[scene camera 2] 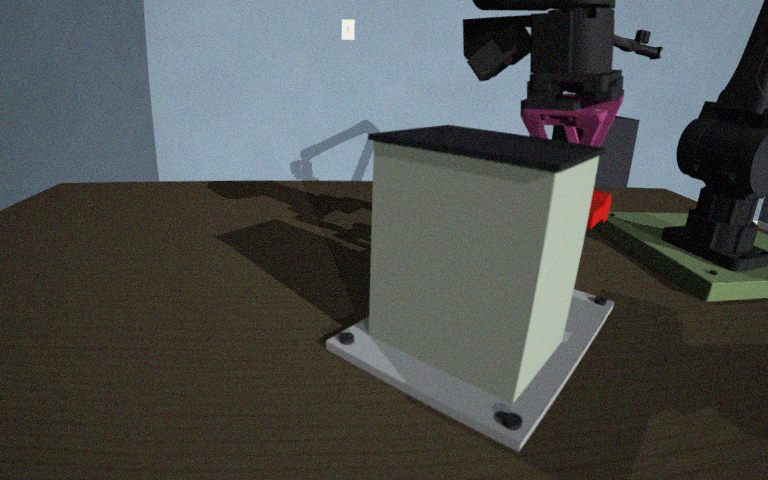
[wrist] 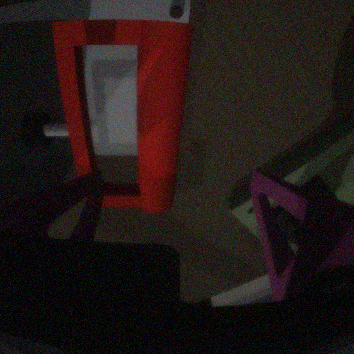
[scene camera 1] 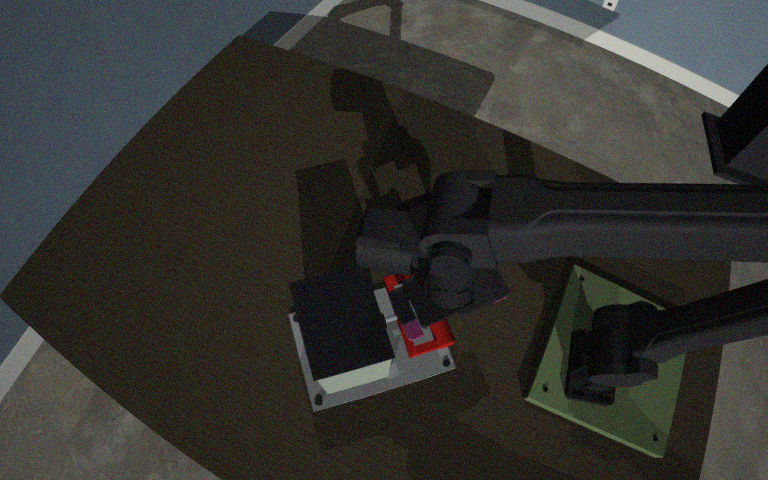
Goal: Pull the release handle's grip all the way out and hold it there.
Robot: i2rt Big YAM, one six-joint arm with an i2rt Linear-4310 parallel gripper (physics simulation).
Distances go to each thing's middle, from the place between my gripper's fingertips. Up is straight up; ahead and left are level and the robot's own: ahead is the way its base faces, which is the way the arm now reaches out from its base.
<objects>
My hand is 60 mm short of the red release handle grip [scene camera 1: 442,334], 10 mm to the right of it and 20 mm above it. From my hand the other things lie so: grey base plate [scene camera 2: 510,424]: 100 mm ahead, 40 mm to the left, 120 mm below.
</objects>
